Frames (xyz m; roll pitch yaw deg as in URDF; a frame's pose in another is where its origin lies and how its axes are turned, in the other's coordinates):
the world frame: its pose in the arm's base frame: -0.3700 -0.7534 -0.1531 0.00 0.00 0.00
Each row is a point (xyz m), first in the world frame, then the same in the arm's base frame.
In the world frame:
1: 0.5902 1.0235 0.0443
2: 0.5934 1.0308 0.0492
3: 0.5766 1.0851 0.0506
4: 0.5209 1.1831 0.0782
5: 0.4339 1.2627 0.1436
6: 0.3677 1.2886 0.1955
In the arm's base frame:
1: 0.2202 0.2701 -0.1088
2: 0.2234 0.2774 -0.1039
3: 0.2066 0.3317 -0.1025
4: 0.1509 0.4297 -0.0749
5: 0.0639 0.5093 -0.0095
6: -0.0023 0.5352 0.0424

